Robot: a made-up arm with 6 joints.
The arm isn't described. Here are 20 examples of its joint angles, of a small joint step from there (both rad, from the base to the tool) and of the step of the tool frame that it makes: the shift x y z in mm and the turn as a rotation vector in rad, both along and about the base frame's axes.
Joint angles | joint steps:
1: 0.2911 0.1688 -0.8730 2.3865 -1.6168 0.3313 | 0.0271 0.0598 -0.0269 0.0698 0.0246 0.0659
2: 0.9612 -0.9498 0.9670 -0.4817 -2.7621 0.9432 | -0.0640 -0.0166 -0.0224 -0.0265 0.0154 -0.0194
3: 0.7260 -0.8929 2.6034 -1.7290 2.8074 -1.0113 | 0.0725 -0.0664 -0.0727 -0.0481 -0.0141 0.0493
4: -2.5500 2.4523 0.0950 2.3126 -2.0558 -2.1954 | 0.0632 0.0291 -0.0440 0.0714 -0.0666 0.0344
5: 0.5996 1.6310 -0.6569 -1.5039 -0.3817 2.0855 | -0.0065 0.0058 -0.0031 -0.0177 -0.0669 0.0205
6: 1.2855 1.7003 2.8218 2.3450 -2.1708 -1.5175 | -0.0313 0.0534 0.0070 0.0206 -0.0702 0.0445
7: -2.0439 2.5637 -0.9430 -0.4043 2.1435 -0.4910 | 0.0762 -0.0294 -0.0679 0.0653 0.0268 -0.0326
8: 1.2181 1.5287 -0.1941 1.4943 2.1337 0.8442 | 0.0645 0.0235 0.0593 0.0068 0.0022 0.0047
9: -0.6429 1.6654 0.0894 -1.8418 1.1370 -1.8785 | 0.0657 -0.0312 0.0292 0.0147 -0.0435 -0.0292
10: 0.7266 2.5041 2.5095 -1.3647 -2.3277 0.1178 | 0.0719 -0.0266 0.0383 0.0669 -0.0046 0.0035
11: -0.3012 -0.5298 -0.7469 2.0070 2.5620 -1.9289 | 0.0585 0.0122 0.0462 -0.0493 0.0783 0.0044
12: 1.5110 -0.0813 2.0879 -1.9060 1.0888 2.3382 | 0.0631 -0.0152 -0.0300 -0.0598 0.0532 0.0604
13: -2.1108 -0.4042 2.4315 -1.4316 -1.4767 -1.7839 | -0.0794 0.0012 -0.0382 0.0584 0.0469 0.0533
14: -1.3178 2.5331 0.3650 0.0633 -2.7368 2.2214 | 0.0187 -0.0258 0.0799 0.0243 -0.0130 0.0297
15: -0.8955 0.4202 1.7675 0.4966 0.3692 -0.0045 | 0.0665 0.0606 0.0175 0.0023 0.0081 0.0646
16: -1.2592 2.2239 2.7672 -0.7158 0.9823 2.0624 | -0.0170 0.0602 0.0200 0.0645 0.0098 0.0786
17: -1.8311 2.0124 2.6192 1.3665 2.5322 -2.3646 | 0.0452 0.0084 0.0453 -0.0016 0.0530 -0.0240
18: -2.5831 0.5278 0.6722 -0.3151 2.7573 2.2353 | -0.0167 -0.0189 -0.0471 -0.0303 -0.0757 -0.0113
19: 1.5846 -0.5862 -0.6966 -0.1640 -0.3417 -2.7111 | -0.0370 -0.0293 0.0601 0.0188 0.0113 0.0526
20: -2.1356 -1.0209 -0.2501 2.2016 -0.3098 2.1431 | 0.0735 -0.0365 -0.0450 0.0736 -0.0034 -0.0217
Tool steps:
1: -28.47 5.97 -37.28 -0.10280 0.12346 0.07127
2: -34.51 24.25 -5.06 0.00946 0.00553 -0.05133
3: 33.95 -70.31 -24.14 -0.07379 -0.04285 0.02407
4: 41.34 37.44 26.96 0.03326 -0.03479 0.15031
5: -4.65 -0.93 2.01 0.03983 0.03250 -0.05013
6: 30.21 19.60 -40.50 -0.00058 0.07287 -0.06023
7: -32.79 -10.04 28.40 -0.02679 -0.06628 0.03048
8: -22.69 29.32 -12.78 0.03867 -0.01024 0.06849
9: 47.52 -0.45 11.46 -0.02682 -0.09968 0.06837
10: -37.29 54.84 52.69 -0.00098 -0.09258 0.07448
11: 9.12 15.18 27.26 0.06275 -0.02241 0.11916
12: 19.38 -0.86 3.40 -0.08427 0.00905 0.10753
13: 46.18 -44.08 23.52 -0.05739 -0.04990 -0.06464
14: 18.50 -71.17 -27.09 -0.08681 -0.03097 0.01061
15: 52.74 -30.42 -17.80 0.01954 0.01519 0.00183
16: -21.06 3.44 -44.34 0.05127 0.08401 -0.12029
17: 44.13 8.92 14.03 -0.02273 0.05377 0.07865
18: -2.43 15.80 -15.14 0.03771 -0.09219 0.01460
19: 13.32 -11.46 54.49 0.10288 -0.06781 -0.01708
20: 6.56 6.18 -22.98 0.02073 0.03322 0.03781
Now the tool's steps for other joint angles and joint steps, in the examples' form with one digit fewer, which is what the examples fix.
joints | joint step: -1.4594 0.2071 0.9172 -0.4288 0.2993 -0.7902 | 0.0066 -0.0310 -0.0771 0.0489 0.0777 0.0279
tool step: 4.6 -0.7 -18.7 -0.0254 0.0306 -0.0713
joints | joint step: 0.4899 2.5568 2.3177 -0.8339 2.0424 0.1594 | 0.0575 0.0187 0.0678 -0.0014 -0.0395 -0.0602
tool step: -24.7 45.0 26.0 0.0221 -0.0596 0.1269
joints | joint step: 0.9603 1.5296 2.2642 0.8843 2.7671 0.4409 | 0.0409 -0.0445 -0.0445 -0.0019 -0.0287 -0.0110
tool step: -33.1 19.7 22.7 -0.0139 0.0177 0.0209
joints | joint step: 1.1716 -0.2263 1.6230 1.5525 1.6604 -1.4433 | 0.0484 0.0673 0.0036 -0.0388 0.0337 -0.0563
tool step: 44.1 56.1 21.0 -0.1258 0.0036 0.0714
